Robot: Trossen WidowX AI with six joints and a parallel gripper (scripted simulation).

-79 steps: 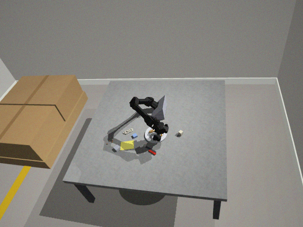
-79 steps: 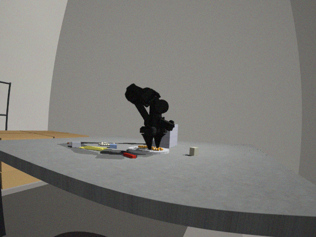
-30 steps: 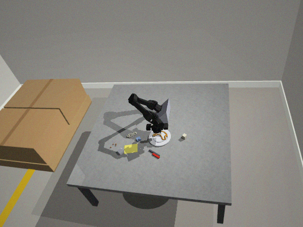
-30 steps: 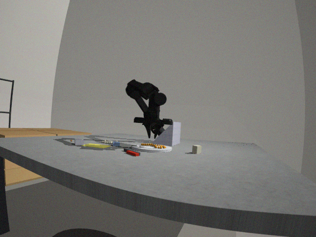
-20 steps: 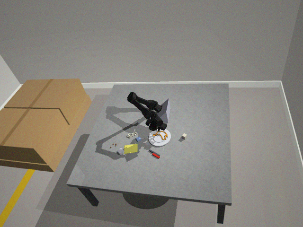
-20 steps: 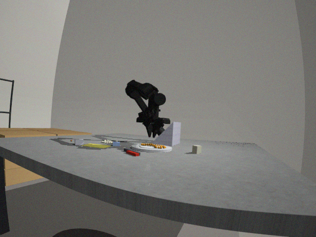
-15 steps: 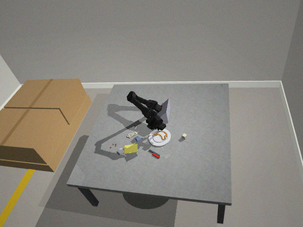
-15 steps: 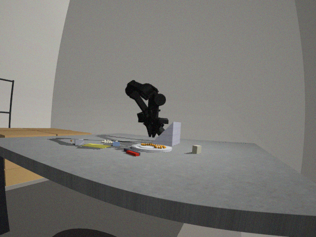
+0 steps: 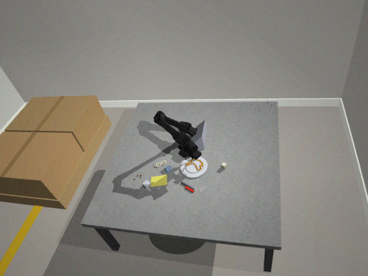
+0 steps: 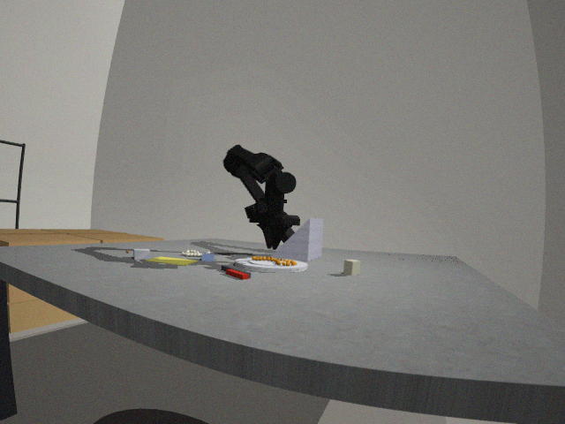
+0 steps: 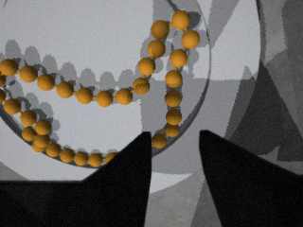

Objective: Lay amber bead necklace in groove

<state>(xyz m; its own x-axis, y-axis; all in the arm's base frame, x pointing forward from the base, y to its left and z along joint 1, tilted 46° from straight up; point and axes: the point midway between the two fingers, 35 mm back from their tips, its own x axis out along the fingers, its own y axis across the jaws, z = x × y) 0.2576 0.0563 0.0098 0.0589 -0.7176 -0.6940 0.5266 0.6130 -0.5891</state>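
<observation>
My gripper tip is 5 cm short of the round bead board, 3 cm above it and 2 cm to the right of it. Round my gripper tip: blue cube: 16 cm to the right, 9 cm ahead, 4 cm below; cream cube: 25 cm to the left, 3 cm below, 3 cm ahead; red-handled tool: 23 cm ahead, 4 cm below, 2 cm to the left.
</observation>
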